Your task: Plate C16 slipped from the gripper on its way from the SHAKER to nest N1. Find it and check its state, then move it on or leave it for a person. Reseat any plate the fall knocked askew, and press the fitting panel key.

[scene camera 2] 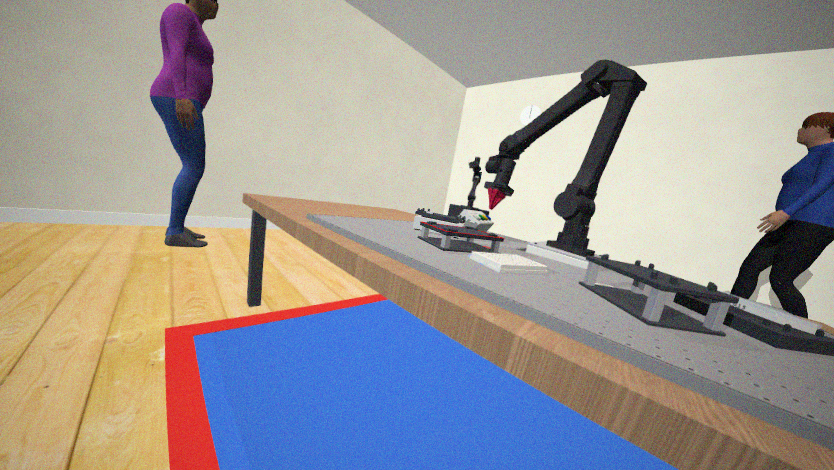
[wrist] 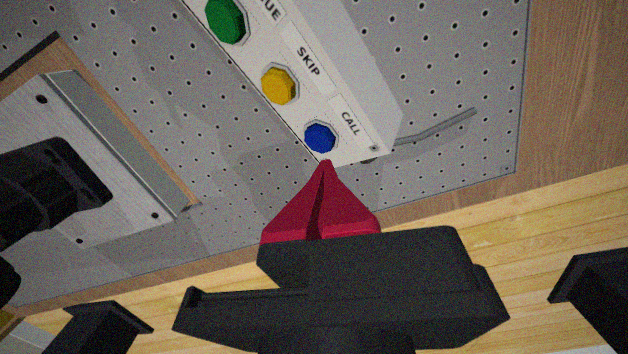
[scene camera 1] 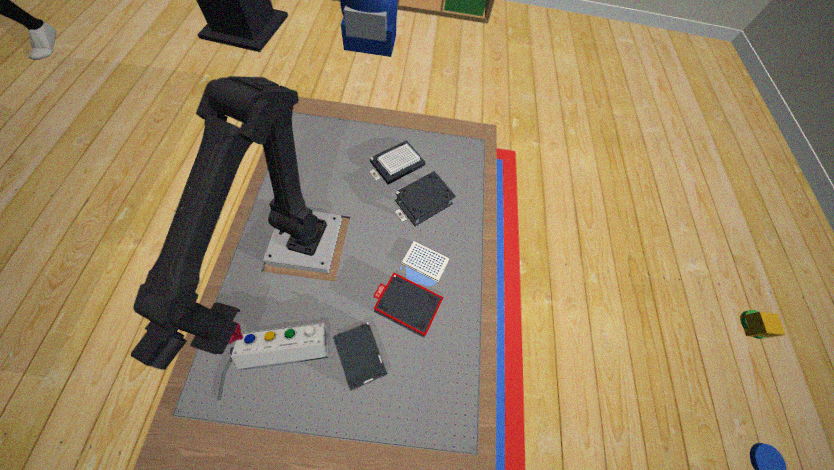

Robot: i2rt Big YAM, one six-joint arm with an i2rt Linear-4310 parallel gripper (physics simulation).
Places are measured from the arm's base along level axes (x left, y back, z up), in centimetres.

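Pixels of known places: gripper, between the fingertips: point(scene camera 2: 490, 209) point(wrist: 327, 166) point(scene camera 1: 240, 337); arm's base, origin of its link: point(scene camera 2: 569, 250) point(wrist: 54, 178) point(scene camera 1: 307, 235).
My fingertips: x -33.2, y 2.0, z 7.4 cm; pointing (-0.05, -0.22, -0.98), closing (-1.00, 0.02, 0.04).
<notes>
Ahead of a thing's pixels: the offset from my fingertips to its top centre. "pt": to the spot under its first point.
My gripper point(scene camera 1: 239, 333) point(scene camera 2: 494, 207) point(wrist: 327, 166) is shut and empty, its red fingertips together above the end of the key panel @[dx +1.1, dy -8.6, dz -1.5 cm] point(scene camera 1: 281, 353) point(scene camera 2: 477, 220) point(wrist: 372, 95), beside the blue CALL key @[dx +0.3, dy -0.8, dz -2.4 cm] point(scene camera 1: 249, 338) point(wrist: 320, 137). The yellow SKIP key @[dx +2.2, dy -5.4, dz -2.4 cm] point(scene camera 1: 269, 336) point(wrist: 278, 86) and a green key @[dx +4.1, dy -10.0, dz -2.4 cm] point(scene camera 1: 290, 333) point(wrist: 226, 21) follow along the panel. A white well plate @[dx +36.0, dy -39.5, dz -8.5 cm] point(scene camera 1: 425, 260) point(scene camera 2: 508, 261) lies on the grey board, with a light blue patch at its edge, beside the red-rimmed stand point(scene camera 1: 408, 304) point(scene camera 2: 461, 229). Another white plate @[dx +70.2, dy -21.1, dz -5.3 cm] point(scene camera 1: 398, 158) sits in a dark nest at the far end. Plate labels are not readable.
A dark raised stand point(scene camera 1: 424, 197) point(scene camera 2: 659, 276) stands beside the far nest. A dark flat pad @[pt dx +3.6, dy -29.3, dz -4.4 cm] point(scene camera 1: 360, 356) lies between the panel and the red-rimmed stand. The arm's base plate point(scene camera 1: 280, 256) point(wrist: 115, 210) is bolted near the table edge. Two people stand beyond the table in scene camera 2.
</notes>
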